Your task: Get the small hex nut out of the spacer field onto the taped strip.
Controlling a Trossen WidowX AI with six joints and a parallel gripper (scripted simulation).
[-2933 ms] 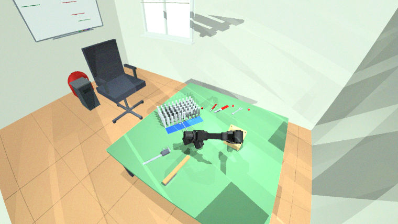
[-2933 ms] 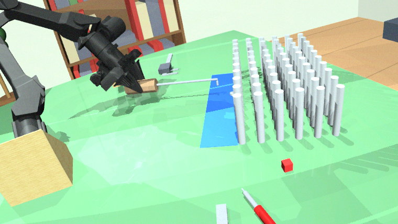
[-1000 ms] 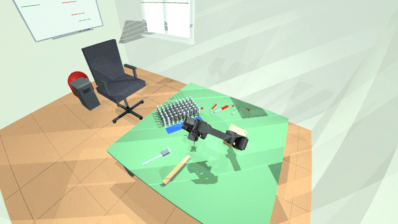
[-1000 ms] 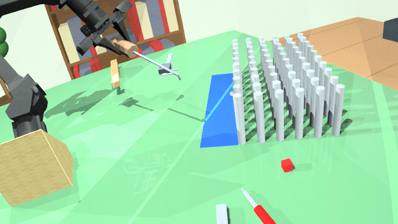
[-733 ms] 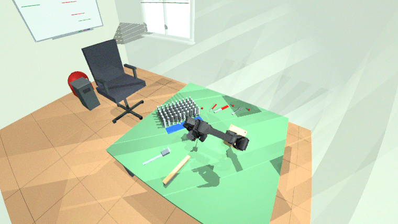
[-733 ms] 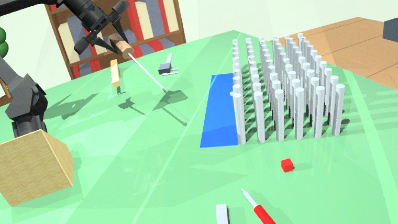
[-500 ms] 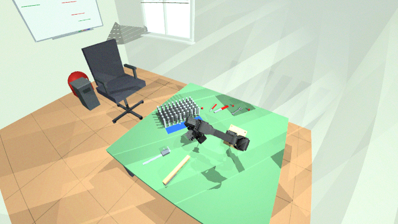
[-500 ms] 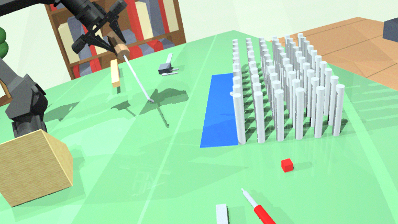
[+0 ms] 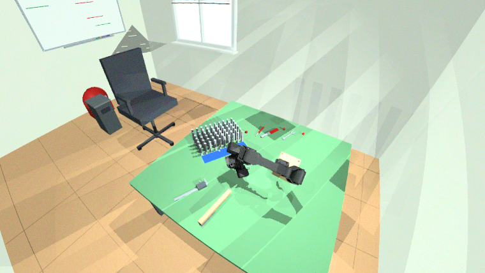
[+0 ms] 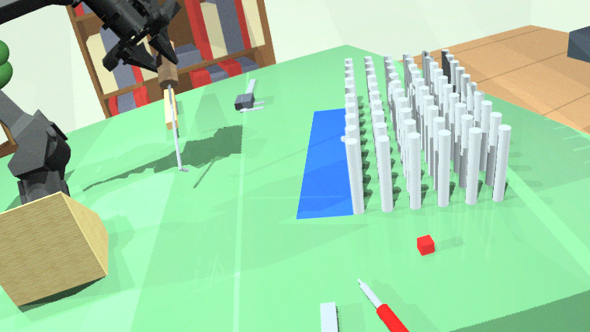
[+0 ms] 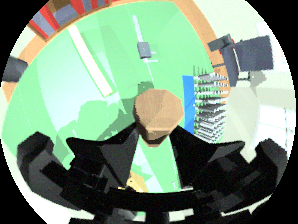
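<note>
The hook tool lies 70 mm to the right of my gripper tip, 70 mm below it and 30 mm behind it. Round my gripper tip: red-handled screwdriver (560 mm to the right, 170 mm below, 20 mm ahead); blue taped strip (230 mm to the right, 180 mm ahead, 170 mm below); small hex nut (220 mm to the right, 220 mm ahead, 170 mm below).
</note>
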